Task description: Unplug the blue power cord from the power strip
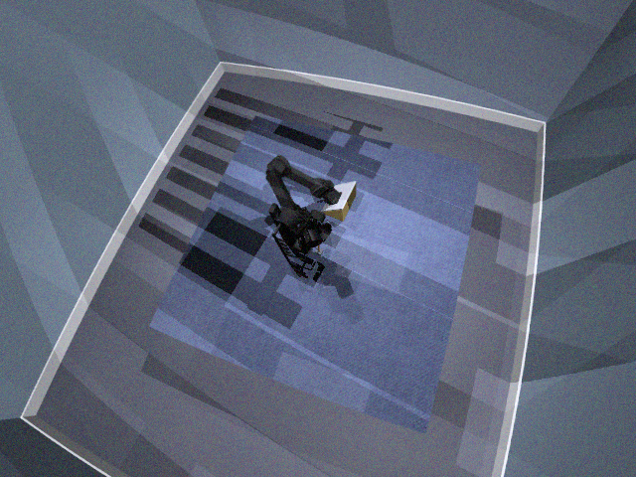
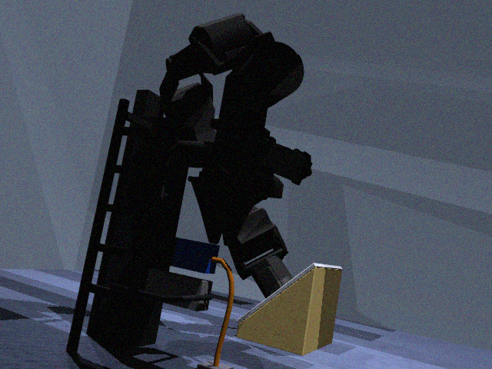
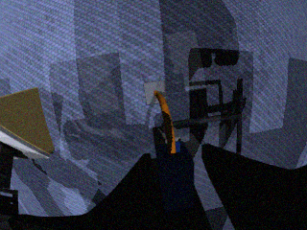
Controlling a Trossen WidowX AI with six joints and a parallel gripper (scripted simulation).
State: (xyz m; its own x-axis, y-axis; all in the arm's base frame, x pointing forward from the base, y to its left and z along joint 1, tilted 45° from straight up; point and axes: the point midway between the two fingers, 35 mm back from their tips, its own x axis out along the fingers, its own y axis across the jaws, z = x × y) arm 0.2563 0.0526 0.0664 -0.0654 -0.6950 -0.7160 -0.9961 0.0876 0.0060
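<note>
The blue plug is 5 cm to the right of my gripper tip and 1 cm below it.
</note>
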